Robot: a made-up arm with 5 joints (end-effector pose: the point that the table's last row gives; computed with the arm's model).
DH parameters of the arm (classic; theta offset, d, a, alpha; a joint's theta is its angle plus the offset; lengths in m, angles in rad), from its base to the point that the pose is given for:
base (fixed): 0 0.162 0 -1.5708
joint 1: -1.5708 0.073 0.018 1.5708
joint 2: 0 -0.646 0.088 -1.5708
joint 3: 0 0.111 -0.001 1.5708
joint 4: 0 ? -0.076 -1.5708
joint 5: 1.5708 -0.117 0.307 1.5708
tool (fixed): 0 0.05 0 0
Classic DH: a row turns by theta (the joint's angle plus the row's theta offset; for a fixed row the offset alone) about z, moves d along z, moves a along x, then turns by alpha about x.
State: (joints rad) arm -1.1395 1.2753 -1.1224 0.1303 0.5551
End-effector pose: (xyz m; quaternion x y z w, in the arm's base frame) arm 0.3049 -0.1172 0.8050 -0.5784 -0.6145 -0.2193 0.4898
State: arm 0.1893 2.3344 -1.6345 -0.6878 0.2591
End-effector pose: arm 0.8058 -0.0609 0.0323 -0.5269 0.0610 0.7100 0.4632
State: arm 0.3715 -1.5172 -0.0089 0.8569 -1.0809
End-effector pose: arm 0.3042 -0.2307 0.2947 0.2397 -0.3301 -0.2184 0.8865
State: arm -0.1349 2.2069 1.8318 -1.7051 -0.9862
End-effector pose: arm 0.6275 0.5171 0.0335 -0.4412 -0.5661 -0.6070 0.3413
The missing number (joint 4, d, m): 0.509
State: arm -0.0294 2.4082 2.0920 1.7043 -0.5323
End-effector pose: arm 0.8758 0.0712 -0.1634 -0.5034 0.8453 -0.1787 0.0005
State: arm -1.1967 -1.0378 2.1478 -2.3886 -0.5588
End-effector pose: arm -0.0621 -0.2289 0.8839 0.6204 0.4904 -0.3739 0.4846
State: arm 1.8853 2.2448 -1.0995 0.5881 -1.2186
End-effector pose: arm -0.0369 -0.1691 -0.0517 0.3690 -0.2909 0.8496 0.2394
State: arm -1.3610 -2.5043 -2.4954 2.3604 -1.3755
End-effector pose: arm -0.1119 -0.1302 1.3058 0.0183 -0.1655 -0.6177 0.7686
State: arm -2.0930 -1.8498 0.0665 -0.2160 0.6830
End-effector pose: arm -0.2840 0.2018 0.4491 0.1322 -0.3145 0.8484 0.4047
